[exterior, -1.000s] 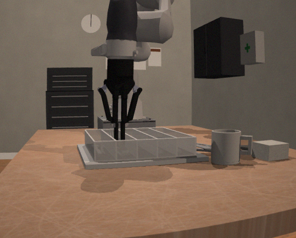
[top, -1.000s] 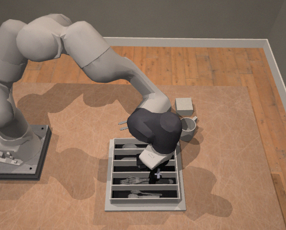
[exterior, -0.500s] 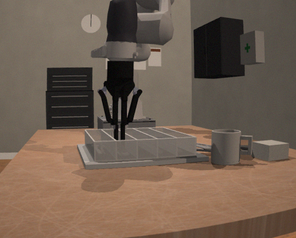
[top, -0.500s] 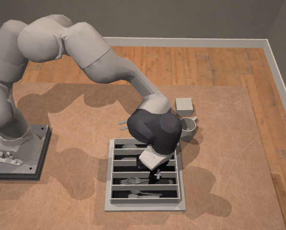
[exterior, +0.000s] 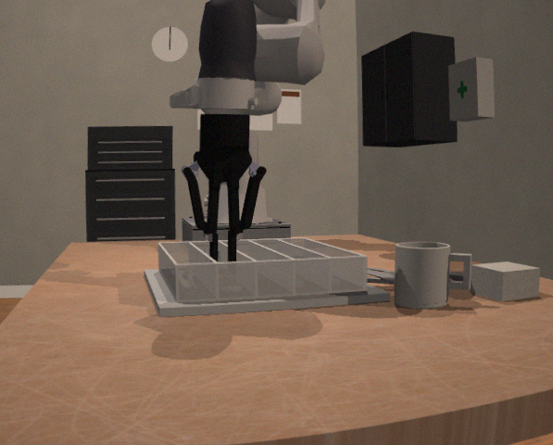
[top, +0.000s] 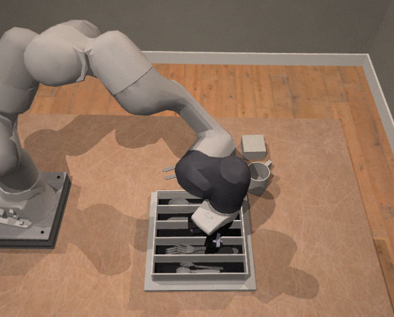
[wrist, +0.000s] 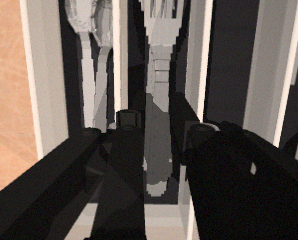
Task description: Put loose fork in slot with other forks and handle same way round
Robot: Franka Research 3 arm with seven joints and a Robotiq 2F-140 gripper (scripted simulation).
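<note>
The five-slot tray is 3 cm behind my hand, 5 cm to the left of it and 3 cm below it. Round my hand: mug 16 cm ahead, 26 cm to the left, 3 cm below; block 16 cm ahead, 42 cm to the left, 4 cm below; knife 1 cm behind, 11 cm to the left, 4 cm below.
</note>
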